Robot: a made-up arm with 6 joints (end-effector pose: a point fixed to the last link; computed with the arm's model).
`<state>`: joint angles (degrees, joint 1 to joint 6).
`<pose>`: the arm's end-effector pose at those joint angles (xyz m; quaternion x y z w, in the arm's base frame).
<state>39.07 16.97 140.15 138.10 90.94 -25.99</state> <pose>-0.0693 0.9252 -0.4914 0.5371 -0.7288 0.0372 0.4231</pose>
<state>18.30 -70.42 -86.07 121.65 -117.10 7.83</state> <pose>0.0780 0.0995 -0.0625 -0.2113 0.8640 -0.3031 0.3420</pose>
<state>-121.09 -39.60 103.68 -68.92 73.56 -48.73</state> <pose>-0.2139 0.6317 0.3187 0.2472 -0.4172 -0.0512 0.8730</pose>
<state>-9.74 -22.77 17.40 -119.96 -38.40 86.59</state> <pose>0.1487 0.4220 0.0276 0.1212 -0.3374 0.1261 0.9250</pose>
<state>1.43 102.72 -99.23 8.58 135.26 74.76</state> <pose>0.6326 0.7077 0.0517 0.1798 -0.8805 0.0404 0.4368</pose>
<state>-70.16 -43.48 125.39 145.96 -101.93 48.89</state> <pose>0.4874 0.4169 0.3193 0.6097 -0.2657 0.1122 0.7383</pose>
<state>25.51 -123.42 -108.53 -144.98 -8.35 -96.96</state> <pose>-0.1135 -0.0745 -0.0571 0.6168 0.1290 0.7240 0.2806</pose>
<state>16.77 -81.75 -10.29 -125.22 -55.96 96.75</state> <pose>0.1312 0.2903 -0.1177 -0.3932 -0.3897 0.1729 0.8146</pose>
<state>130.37 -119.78 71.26 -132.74 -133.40 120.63</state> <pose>-0.6554 0.2310 0.1654 0.2176 0.4550 0.4541 0.7345</pose>
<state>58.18 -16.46 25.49 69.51 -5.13 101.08</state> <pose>-0.3388 0.2050 -0.0990 -0.8013 -0.2262 0.5518 0.0470</pose>
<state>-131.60 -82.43 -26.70 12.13 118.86 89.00</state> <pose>0.2099 0.0128 1.0073 -0.7463 -0.0378 0.6633 0.0406</pose>
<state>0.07 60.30 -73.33 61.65 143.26 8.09</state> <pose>0.4472 0.7623 -0.2241 0.4962 -0.2153 0.8391 0.0574</pose>
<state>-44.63 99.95 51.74 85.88 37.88 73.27</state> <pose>0.2017 0.9254 0.2423 -0.0999 -0.4187 -0.5534 0.7131</pose>
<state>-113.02 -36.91 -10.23 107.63 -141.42 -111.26</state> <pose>0.3493 0.1244 0.9114 0.4991 0.1420 -0.3423 0.7833</pose>
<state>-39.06 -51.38 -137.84 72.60 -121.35 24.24</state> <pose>0.2891 0.1575 0.0132 -0.1065 0.1044 -0.2706 0.9511</pose>
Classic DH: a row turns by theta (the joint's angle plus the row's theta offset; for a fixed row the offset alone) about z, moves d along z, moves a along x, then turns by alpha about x. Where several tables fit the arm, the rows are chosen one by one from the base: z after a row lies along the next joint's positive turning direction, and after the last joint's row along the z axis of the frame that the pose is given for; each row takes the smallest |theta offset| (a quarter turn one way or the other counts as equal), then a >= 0, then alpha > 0; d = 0 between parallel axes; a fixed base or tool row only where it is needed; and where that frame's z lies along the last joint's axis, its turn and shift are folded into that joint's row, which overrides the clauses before.
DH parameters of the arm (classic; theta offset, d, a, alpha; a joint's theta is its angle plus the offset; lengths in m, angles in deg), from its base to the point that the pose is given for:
base (fixed): 0 0.1996 0 -90
joint 1: 90 0.3395 0.1153 90
joint 2: 90 0.2056 0.1154 -90
joint 3: 0 -0.1755 -0.0317 -90
joint 4: 0 -0.0283 0.3073 -90
joint 5: 0 -0.0452 -0.1085 90
joint 6: 0 0.2242 0.1558 90
tool (fixed): -90 0.0015 0 0

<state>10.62 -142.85 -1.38 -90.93 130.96 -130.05</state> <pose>0.1384 0.6746 -0.2419 0.2709 -0.8764 -0.0045 0.3982</pose>
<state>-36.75 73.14 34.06 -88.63 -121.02 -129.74</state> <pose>0.4453 0.3306 0.5725 0.2176 -0.0789 -0.8161 0.5296</pose>
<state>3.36 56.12 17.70 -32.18 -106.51 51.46</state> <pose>0.2733 0.6253 0.1550 0.2261 -0.7865 0.3387 0.4644</pose>
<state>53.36 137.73 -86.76 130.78 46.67 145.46</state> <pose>0.3012 0.3013 0.5202 -0.5498 0.0420 0.8284 0.0983</pose>
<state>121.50 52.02 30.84 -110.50 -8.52 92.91</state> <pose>-0.0896 0.3525 0.2004 0.4602 0.6184 -0.3931 0.5012</pose>
